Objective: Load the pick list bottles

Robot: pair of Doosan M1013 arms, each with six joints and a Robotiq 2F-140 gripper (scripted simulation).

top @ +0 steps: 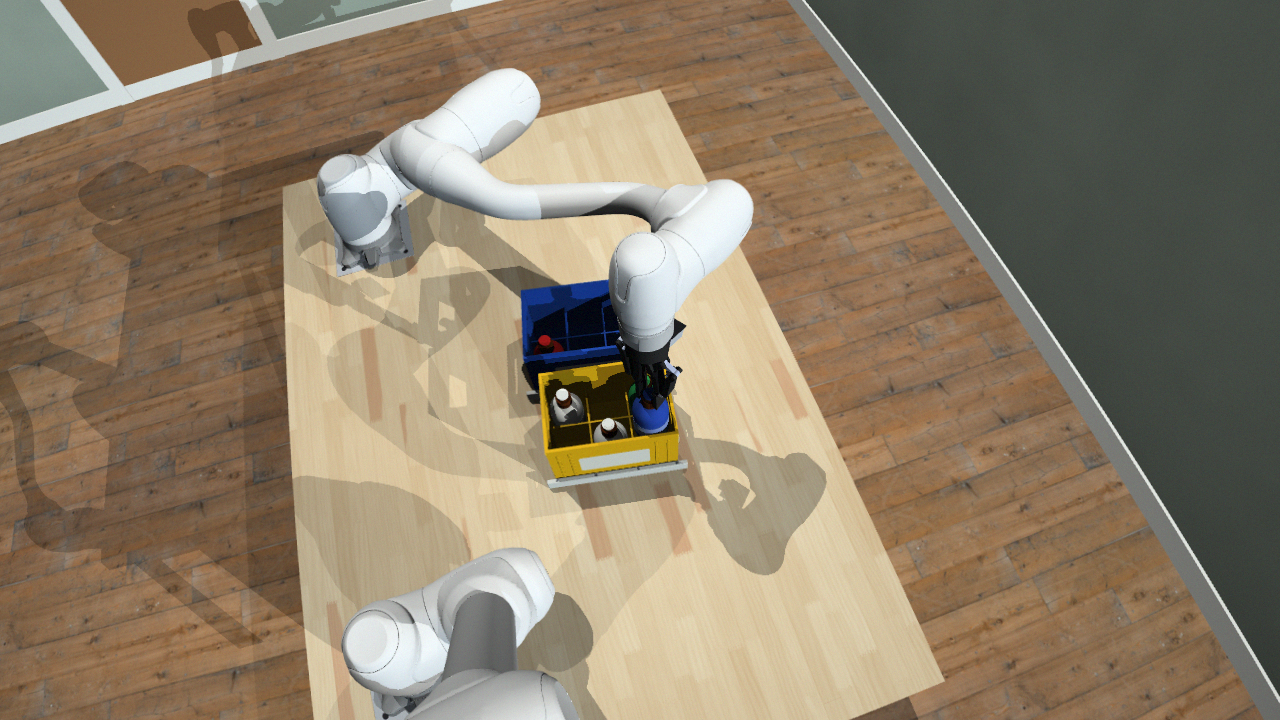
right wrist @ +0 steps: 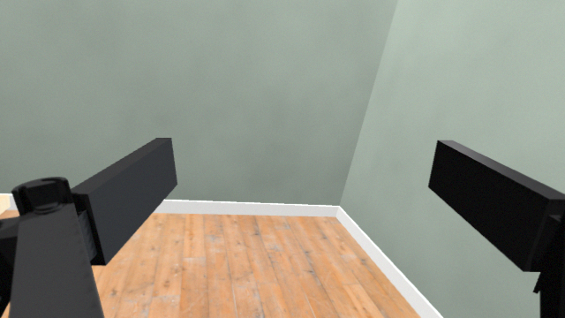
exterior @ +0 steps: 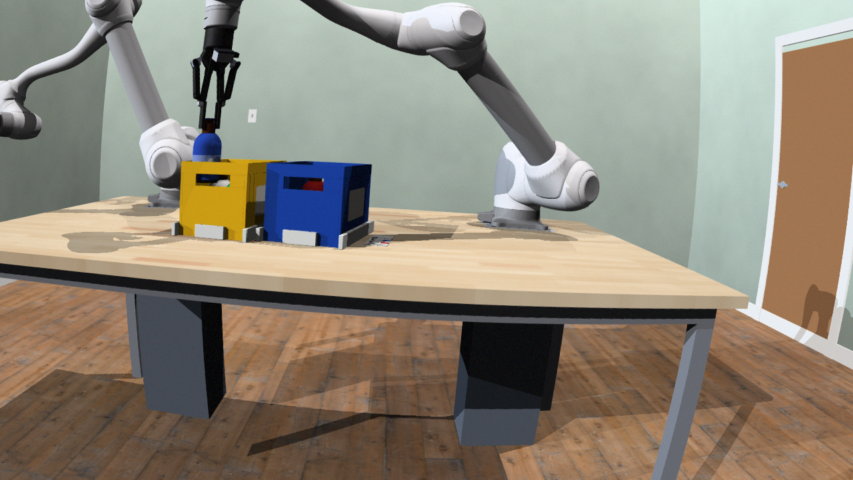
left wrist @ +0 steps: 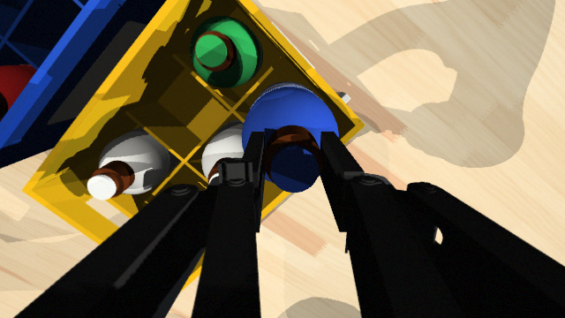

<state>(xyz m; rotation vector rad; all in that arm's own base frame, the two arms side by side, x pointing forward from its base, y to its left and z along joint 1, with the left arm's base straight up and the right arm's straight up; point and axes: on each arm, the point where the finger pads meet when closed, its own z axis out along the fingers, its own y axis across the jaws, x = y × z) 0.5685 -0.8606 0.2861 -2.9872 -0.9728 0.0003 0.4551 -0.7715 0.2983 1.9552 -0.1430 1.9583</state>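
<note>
The blue bottle lies 80 mm below my left hand. Round my left hand: green bottle 10 mm ahead, 90 mm to the left, 200 mm below; yellow crate 80 mm behind, 50 mm to the left, 200 mm below; blue crate 80 mm behind, 280 mm to the left, 200 mm below.
</note>
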